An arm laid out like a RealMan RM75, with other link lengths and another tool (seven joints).
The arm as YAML. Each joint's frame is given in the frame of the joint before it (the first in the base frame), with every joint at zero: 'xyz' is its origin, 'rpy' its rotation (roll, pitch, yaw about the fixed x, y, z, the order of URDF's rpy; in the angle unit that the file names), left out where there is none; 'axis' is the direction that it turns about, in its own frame. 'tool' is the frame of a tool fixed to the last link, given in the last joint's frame.
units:
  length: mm
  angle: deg
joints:
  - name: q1
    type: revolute
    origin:
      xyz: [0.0, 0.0, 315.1]
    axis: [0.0, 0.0, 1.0]
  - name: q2
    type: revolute
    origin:
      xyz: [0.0, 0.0, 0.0]
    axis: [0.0, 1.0, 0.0]
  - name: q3
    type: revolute
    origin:
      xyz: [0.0, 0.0, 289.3]
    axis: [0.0, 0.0, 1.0]
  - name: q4
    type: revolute
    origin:
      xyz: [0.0, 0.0, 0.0]
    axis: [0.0, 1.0, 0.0]
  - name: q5
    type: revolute
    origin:
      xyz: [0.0, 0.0, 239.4]
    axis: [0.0, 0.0, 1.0]
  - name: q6
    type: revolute
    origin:
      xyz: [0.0, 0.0, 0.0]
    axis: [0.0, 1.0, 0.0]
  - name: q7
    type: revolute
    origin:
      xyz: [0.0, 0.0, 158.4]
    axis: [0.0, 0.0, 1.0]
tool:
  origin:
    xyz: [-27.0, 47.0, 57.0]
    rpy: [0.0, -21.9, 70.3]
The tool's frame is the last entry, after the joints.
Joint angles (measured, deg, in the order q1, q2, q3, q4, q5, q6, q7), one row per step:
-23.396, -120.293, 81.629, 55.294, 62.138, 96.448, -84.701
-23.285, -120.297, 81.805, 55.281, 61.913, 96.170, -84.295
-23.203, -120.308, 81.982, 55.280, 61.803, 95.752, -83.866
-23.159, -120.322, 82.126, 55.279, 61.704, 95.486, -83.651
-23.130, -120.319, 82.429, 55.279, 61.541, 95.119, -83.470
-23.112, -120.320, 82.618, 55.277, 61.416, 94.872, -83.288
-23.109, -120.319, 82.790, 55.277, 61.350, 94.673, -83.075
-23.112, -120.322, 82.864, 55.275, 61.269, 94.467, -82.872
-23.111, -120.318, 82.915, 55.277, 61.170, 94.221, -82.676
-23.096, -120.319, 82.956, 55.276, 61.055, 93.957, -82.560
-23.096, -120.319, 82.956, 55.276, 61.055, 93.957, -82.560
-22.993, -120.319, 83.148, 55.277, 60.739, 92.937, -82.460
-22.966, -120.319, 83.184, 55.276, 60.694, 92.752, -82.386
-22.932, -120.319, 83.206, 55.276, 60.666, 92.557, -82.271
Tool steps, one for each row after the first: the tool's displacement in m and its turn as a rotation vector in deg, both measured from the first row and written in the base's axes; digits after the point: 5 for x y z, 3 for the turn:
-0.00002, 0.00055, -0.00065, 0.382, -0.108, 0.101
-0.00007, 0.00152, -0.00181, 0.835, -0.074, 0.246
0.00007, 0.00204, -0.00255, 1.050, -0.072, 0.349
0.00047, 0.00247, -0.00367, 1.178, -0.034, 0.469
0.00075, 0.00285, -0.00439, 1.329, -0.032, 0.531
0.00092, 0.00309, -0.00517, 1.487, 0.009, 0.517
0.00113, 0.00373, -0.00562, 1.717, 0.002, 0.563
0.00134, 0.00461, -0.00595, 1.987, -0.012, 0.662
0.00156, 0.00554, -0.00619, 2.204, -0.040, 0.841
0.00156, 0.00554, -0.00619, 2.204, -0.040, 0.841
0.00202, 0.00872, -0.00729, 2.694, 0.003, 1.707
0.00201, 0.00929, -0.00757, 2.827, 0.023, 1.841
0.00189, 0.00993, -0.00789, 3.009, 0.056, 1.973

